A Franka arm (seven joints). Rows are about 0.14 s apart.
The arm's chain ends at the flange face. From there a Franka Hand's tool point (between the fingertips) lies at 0.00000 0.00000 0.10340 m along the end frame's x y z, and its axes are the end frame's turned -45 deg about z.
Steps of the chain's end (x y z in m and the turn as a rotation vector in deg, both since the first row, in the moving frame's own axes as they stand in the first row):
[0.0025 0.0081 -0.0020 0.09 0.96 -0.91]
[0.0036 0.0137 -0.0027 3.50 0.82 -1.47]
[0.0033 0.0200 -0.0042 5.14 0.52 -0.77]
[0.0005 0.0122 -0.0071 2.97 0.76 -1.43]
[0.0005 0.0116 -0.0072 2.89 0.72 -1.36]
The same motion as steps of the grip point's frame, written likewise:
[-0.0026 0.0086 -0.0020 -0.62 0.74 -0.91]
[-0.0017 0.0087 -0.0029 1.90 3.05 -1.47]
[-0.0046 0.0105 -0.0046 3.27 4.00 -0.77]
[-0.0036 0.0061 -0.0072 1.56 2.64 -1.43]
[-0.0033 0.0057 -0.0073 1.53 2.55 -1.36]

